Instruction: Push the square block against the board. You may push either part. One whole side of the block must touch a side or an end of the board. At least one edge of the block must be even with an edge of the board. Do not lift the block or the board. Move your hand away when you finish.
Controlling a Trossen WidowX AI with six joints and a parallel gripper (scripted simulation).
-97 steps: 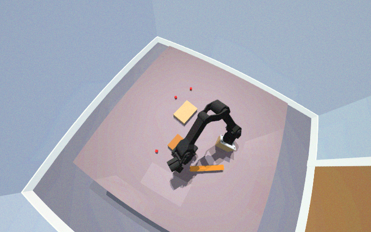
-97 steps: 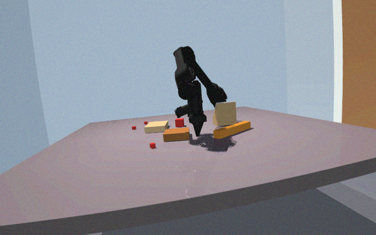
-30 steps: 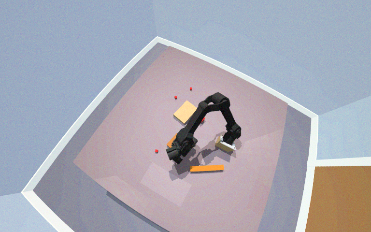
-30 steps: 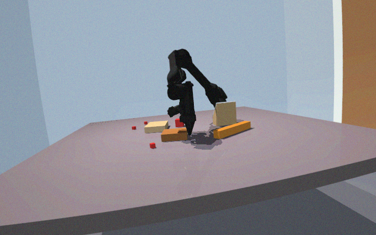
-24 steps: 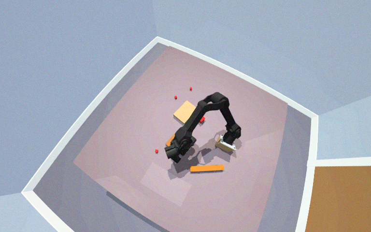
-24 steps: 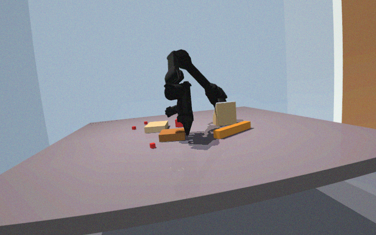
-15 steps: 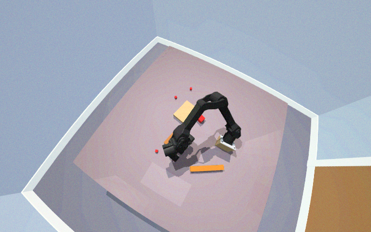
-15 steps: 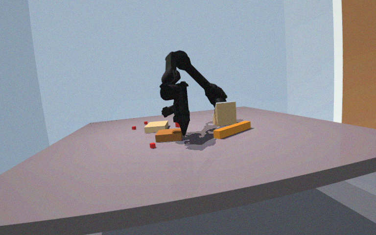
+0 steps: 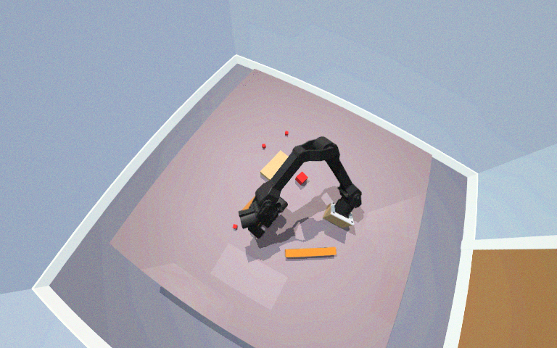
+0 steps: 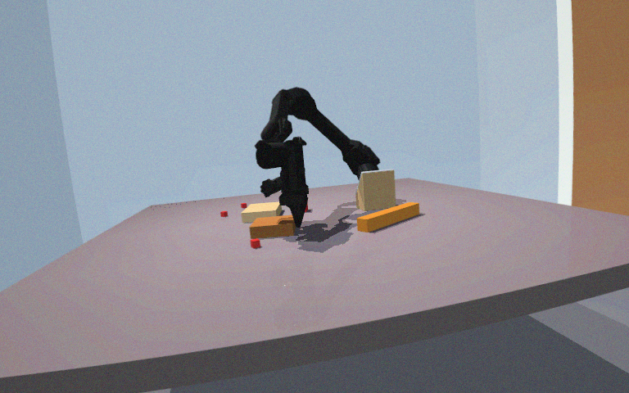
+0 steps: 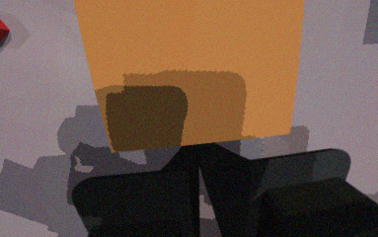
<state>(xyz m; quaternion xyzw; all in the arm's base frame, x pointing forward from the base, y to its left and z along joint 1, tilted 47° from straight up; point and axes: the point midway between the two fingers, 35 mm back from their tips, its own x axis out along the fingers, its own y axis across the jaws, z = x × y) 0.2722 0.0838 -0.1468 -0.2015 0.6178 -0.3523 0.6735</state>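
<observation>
Right now my gripper tip is 60 mm short of the orange square block, 20 mm to the left of it and 10 mm below it. Also, from my gripper tip: long orange board (230 mm behind, 40 mm to the left, 10 mm above); then cream rectangular block (240 mm to the right, 70 mm ahead, 10 mm above); then red cube (250 mm to the right, 50 mm behind, 10 mm above).
</observation>
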